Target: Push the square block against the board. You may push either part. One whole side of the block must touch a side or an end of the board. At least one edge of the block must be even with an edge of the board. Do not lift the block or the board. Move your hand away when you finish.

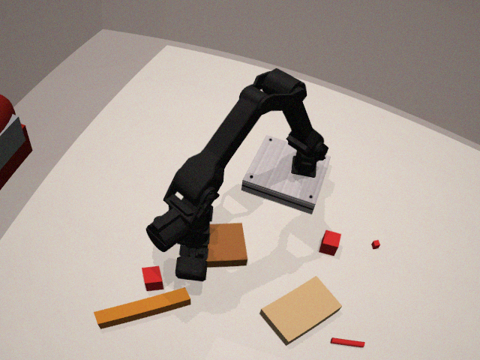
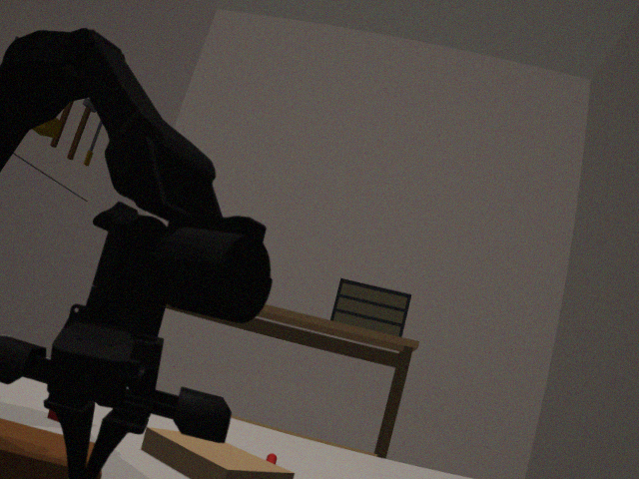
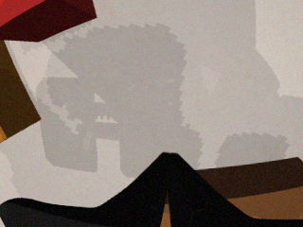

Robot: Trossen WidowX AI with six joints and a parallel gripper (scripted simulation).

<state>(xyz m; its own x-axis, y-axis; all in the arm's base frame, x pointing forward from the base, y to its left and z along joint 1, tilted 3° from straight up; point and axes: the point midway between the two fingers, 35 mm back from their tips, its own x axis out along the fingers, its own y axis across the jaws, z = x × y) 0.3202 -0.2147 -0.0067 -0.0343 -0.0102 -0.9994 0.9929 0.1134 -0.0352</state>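
Now: the square brown block 50 mm behind my gripper tip and 50 mm to the left of it. Round my gripper tip: tan slab: 90 mm ahead, 250 mm to the left; thin red stick: 150 mm ahead, 370 mm to the left; long orange board: 160 mm ahead, 80 mm to the right, 10 mm above.
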